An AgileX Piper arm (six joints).
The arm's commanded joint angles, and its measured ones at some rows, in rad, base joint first. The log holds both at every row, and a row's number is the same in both.
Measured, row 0:
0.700 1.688 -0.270 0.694 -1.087 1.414
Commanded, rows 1 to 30:
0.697 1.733 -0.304 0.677 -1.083 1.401
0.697 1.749 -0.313 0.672 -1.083 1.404
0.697 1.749 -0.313 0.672 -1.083 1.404
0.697 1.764 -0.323 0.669 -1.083 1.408
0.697 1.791 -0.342 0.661 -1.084 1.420
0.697 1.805 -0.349 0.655 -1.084 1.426
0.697 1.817 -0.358 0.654 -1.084 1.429
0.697 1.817 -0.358 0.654 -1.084 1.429
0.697 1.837 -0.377 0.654 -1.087 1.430
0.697 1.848 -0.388 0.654 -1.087 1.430
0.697 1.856 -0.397 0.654 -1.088 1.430
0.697 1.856 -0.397 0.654 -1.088 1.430
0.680 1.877 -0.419 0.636 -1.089 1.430
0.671 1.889 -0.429 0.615 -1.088 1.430
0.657 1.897 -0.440 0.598 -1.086 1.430
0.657 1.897 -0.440 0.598 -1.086 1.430
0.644 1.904 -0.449 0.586 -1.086 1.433
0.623 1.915 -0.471 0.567 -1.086 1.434
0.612 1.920 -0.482 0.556 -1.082 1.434
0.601 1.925 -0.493 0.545 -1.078 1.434
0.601 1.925 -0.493 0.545 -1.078 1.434
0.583 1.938 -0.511 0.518 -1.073 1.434
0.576 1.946 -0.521 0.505 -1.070 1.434
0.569 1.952 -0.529 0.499 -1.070 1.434
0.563 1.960 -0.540 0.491 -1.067 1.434
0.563 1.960 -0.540 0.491 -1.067 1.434
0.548 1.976 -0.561 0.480 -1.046 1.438
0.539 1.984 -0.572 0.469 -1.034 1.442
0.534 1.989 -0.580 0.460 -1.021 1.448
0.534 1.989 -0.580 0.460 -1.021 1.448
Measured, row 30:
0.554 1.977 -0.550 0.495 -1.054 1.440
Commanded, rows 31 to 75:
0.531 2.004 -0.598 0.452 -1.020 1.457
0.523 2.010 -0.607 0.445 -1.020 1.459
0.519 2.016 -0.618 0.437 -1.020 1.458
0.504 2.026 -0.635 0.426 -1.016 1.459
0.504 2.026 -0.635 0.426 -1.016 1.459
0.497 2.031 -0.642 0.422 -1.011 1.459
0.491 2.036 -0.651 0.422 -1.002 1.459
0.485 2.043 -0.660 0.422 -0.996 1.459
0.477 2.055 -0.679 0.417 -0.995 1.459
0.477 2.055 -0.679 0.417 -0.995 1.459
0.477 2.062 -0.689 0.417 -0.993 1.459
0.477 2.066 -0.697 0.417 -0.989 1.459
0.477 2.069 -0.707 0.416 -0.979 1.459
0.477 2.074 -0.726 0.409 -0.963 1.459
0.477 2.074 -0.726 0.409 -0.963 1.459
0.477 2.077 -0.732 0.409 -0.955 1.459
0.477 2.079 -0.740 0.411 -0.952 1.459
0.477 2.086 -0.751 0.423 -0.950 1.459
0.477 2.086 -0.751 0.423 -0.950 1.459
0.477 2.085 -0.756 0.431 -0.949 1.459
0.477 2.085 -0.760 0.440 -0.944 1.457
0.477 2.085 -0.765 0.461 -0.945 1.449
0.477 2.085 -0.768 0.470 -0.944 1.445
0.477 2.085 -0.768 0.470 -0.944 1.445
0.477 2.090 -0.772 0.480 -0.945 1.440
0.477 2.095 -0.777 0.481 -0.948 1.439
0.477 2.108 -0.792 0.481 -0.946 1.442
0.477 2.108 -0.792 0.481 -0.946 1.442
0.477 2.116 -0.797 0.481 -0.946 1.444
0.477 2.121 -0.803 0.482 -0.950 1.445
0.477 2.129 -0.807 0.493 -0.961 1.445
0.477 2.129 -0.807 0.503 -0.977 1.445
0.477 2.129 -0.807 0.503 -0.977 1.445
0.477 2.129 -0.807 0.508 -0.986 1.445
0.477 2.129 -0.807 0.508 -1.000 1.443
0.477 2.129 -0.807 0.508 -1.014 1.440
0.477 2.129 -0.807 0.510 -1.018 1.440
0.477 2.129 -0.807 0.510 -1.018 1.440
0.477 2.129 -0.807 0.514 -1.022 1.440
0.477 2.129 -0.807 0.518 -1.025 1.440
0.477 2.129 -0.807 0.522 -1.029 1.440
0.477 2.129 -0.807 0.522 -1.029 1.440
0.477 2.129 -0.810 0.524 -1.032 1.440
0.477 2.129 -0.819 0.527 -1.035 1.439
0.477 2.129 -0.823 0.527 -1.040 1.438
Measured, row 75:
0.482 2.132 -0.794 0.515 -0.959 1.447
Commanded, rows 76 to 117:
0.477 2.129 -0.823 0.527 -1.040 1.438
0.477 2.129 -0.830 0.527 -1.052 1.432
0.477 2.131 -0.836 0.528 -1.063 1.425
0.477 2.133 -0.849 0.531 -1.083 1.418
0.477 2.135 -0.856 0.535 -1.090 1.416
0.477 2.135 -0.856 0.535 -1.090 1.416
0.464 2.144 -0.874 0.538 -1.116 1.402
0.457 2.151 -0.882 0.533 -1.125 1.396
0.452 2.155 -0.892 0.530 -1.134 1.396
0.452 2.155 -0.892 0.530 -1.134 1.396
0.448 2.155 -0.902 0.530 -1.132 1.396
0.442 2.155 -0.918 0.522 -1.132 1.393
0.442 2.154 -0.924 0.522 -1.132 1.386
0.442 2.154 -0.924 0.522 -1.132 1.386
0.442 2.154 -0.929 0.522 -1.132 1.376
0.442 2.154 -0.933 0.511 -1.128 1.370
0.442 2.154 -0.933 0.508 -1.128 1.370
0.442 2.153 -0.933 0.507 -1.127 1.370
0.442 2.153 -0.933 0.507 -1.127 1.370
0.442 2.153 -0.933 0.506 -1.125 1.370
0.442 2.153 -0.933 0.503 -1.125 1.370
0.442 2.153 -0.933 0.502 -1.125 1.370
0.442 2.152 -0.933 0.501 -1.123 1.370
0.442 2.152 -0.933 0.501 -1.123 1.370
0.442 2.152 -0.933 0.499 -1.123 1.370
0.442 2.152 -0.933 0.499 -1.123 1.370
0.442 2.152 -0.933 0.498 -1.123 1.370
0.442 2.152 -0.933 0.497 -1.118 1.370
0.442 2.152 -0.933 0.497 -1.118 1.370
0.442 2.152 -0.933 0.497 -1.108 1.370
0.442 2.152 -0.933 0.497 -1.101 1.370
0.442 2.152 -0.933 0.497 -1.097 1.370
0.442 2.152 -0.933 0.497 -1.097 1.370
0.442 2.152 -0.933 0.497 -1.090 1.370
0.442 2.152 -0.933 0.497 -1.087 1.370
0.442 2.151 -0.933 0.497 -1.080 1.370
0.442 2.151 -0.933 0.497 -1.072 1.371
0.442 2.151 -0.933 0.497 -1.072 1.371
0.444 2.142 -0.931 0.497 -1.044 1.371
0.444 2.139 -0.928 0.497 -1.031 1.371
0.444 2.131 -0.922 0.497 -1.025 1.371
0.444 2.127 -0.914 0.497 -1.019 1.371
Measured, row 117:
0.473 2.152 -0.860 0.547 -0.886 1.387
